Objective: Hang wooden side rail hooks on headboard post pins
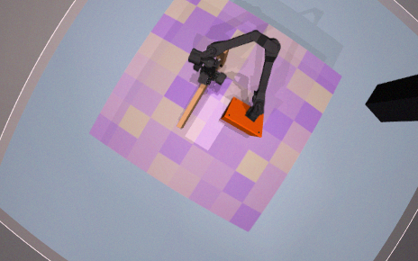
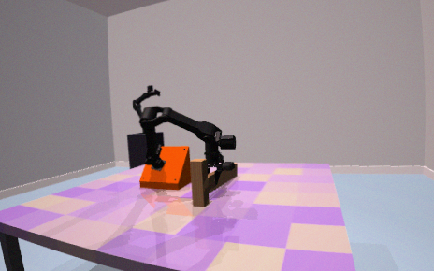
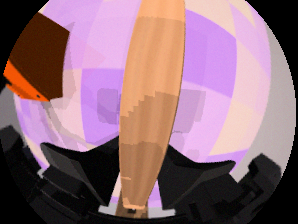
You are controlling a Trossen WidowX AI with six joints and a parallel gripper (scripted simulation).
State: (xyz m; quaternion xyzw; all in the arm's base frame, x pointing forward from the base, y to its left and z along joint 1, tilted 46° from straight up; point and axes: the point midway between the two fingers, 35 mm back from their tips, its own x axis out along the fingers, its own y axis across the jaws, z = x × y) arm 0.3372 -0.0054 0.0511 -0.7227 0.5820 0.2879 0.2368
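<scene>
Right now the wooden headboard post is 2 cm ahead of my gripper tip, 13 cm to the right of it and 4 cm above it.
</scene>
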